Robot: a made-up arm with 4 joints. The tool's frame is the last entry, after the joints.
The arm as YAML. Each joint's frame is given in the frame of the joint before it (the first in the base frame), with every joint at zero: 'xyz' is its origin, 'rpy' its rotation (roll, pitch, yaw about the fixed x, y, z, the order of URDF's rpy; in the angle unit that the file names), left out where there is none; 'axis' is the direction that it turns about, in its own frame. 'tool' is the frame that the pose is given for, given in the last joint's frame.
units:
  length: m
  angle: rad
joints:
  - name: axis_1
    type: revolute
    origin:
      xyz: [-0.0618, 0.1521, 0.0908]
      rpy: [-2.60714, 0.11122, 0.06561]
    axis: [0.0, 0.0, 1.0]
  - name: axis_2
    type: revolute
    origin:
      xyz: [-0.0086, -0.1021, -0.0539]
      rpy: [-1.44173, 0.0, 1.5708]
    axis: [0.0, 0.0, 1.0]
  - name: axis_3
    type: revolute
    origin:
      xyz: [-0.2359, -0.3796, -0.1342]
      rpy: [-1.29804, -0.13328, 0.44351]
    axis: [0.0, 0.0, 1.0]
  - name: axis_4
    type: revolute
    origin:
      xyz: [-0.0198, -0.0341, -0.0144]
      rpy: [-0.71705, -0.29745, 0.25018]
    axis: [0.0, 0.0, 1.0]
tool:
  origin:
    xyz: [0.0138, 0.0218, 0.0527]
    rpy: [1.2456, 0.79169, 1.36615]
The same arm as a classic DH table. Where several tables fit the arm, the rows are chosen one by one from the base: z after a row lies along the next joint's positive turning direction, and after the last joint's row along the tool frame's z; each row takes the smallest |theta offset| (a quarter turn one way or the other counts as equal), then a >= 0, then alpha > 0; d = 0 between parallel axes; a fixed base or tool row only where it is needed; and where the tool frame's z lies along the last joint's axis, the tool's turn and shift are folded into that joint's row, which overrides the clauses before.
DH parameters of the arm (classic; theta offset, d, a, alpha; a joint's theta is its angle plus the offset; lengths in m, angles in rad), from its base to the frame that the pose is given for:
base (fixed): 0.251 0.3593 -0.0221 -2.5968
axis_1: -1.355 0.2589 0.1021 1.4417
axis_2: 0.4807 -0.0625 0.3847 1.3005
axis_3: 0.4361 -0.2319 0.0352 0.7661
axis_4: 1.1651 0.0236 -0.0214 -1.3444
tool (fixed): 2.323 0.0148 0 0

